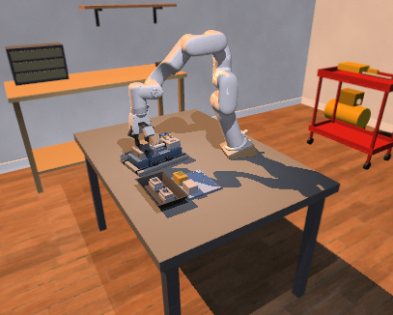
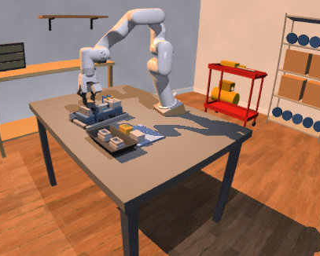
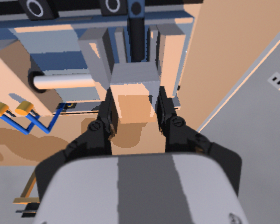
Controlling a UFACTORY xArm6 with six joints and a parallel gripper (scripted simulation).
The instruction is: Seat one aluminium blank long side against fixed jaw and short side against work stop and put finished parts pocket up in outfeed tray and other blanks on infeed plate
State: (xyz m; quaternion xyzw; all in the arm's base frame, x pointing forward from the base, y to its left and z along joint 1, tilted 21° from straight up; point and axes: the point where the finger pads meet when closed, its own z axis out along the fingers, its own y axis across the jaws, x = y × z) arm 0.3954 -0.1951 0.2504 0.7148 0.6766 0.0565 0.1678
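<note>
My hand is 2 cm above the aluminium blank. Also, from my hand: vise: 9 cm below, 6 cm behind, 1 cm to the left; work stop rod: 5 cm to the left, 4 cm below, 1 cm ahead; white cylinder rod: 9 cm behind, 5 cm below, 1 cm to the left.
</note>
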